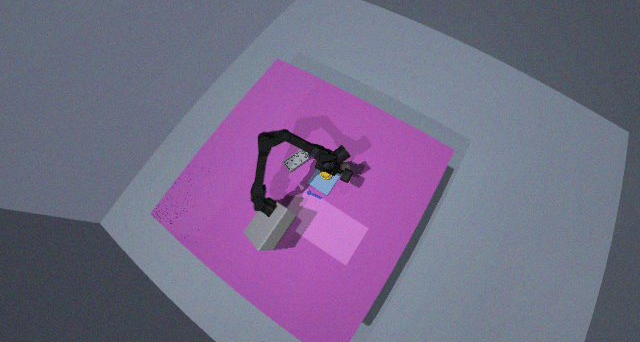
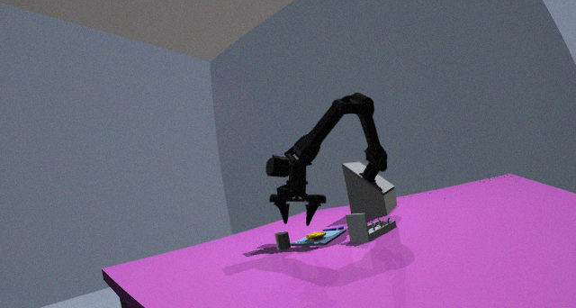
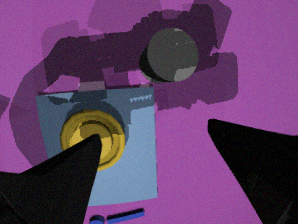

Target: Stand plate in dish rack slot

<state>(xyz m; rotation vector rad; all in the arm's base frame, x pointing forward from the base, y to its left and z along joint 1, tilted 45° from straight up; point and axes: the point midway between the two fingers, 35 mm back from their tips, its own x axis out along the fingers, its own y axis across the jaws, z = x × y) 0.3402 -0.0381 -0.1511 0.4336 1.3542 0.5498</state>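
My gripper tip is now 60 mm to the right of the yellow plate, 50 mm above it and 20 mm past it. From my gripper tip the other things lie so: blue spoon 160 mm behind, 60 mm below, 50 mm to the left; then light blue mat 60 mm below, 50 mm to the left, 40 mm behind; then white cup 60 mm ahead, 40 mm below, 20 mm to the right.
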